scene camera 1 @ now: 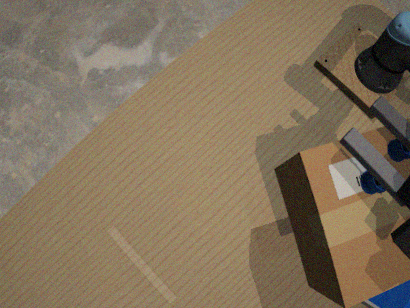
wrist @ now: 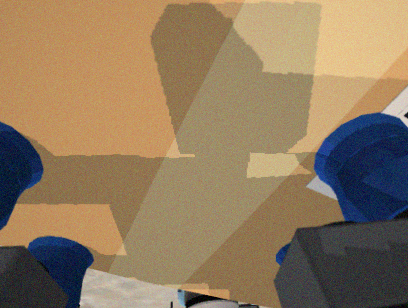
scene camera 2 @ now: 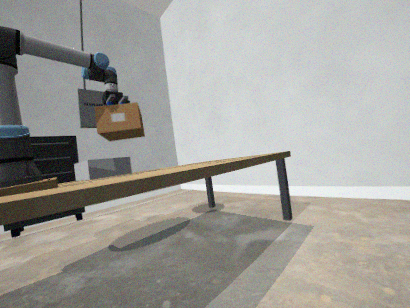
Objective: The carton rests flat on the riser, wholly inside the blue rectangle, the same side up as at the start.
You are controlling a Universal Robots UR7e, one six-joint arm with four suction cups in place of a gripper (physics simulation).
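Note:
The brown carton (scene camera 1: 350, 262) (scene camera 2: 131, 124) (wrist: 75, 100), with a white label and a pale tape band, hangs in the air under my gripper (scene camera 1: 384, 167) (scene camera 2: 116, 101) (wrist: 185, 170). The blue suction cups are on its top face, so the gripper is shut on the carton. The label faces up in scene camera 1; a second label shows on a side in scene camera 2. A blue surface, apparently the blue rectangle (scene camera 1: 397, 296), partly shows past the carton's lower right corner. A grey block, apparently the riser (scene camera 2: 109, 168), stands below the carton; a gap separates them.
The wooden table (scene camera 1: 150, 175) (scene camera 2: 240, 163) extends to the left in scene camera 1. A raised wooden board (scene camera 1: 340, 82) lies near the arm. A dark drawer cabinet (scene camera 2: 55, 150) stands behind the table, and a grey panel (scene camera 2: 87, 112) is behind the carton.

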